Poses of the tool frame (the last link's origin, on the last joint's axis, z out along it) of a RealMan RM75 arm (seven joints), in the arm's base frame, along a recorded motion.
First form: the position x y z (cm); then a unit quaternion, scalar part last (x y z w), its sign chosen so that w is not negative.
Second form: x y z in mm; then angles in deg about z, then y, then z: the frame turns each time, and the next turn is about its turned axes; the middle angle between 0 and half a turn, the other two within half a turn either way. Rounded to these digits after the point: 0 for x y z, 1 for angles.
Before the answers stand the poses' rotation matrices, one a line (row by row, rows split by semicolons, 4 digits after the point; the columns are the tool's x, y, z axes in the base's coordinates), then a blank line. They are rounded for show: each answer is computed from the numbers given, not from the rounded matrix.
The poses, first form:
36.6 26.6 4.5 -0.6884 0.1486 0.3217 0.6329
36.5 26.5 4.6 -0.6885 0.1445 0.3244 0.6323
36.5 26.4 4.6 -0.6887 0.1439 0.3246 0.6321
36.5 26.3 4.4 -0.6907 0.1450 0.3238 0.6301
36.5 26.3 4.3 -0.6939 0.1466 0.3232 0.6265
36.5 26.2 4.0 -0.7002 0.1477 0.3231 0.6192
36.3 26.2 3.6 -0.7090 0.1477 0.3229 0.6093
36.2 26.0 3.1 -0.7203 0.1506 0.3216 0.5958
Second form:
0.7489 -0.6118 -0.2548; 0.2026 -0.1547 0.9670; -0.6310 -0.7757 0.0081
0.7478 -0.6092 -0.2640; 0.2113 -0.1586 0.9645; -0.6295 -0.7770 0.0101
0.7478 -0.6086 -0.2652; 0.2122 -0.1594 0.9641; -0.6291 -0.7773 0.0099
0.7482 -0.6084 -0.2646; 0.2078 -0.1639 0.9644; -0.6300 -0.7765 0.0038
0.7481 -0.6085 -0.2649; 0.2015 -0.1720 0.9643; -0.6323 -0.7747 -0.0060
0.7476 -0.6070 -0.2696; 0.1933 -0.1895 0.9627; -0.6354 -0.7718 -0.0243
0.7478 -0.6029 -0.2779; 0.1840 -0.2139 0.9594; -0.6379 -0.7686 -0.0490
0.7478 -0.6002 -0.2839; 0.1663 -0.2446 0.9553; -0.6428 -0.7615 -0.0831

366 266 45 104.8 89.5 -50.9
365 265 46 105.3 89.4 -51.0
365 264 46 105.4 89.4 -51.0
365 263 44 105.3 89.8 -50.9
365 263 43 105.4 90.3 -50.8
365 262 40 105.6 91.4 -50.5
363 262 36 106.2 92.8 -50.3
362 260 31 106.5 94.8 -49.8

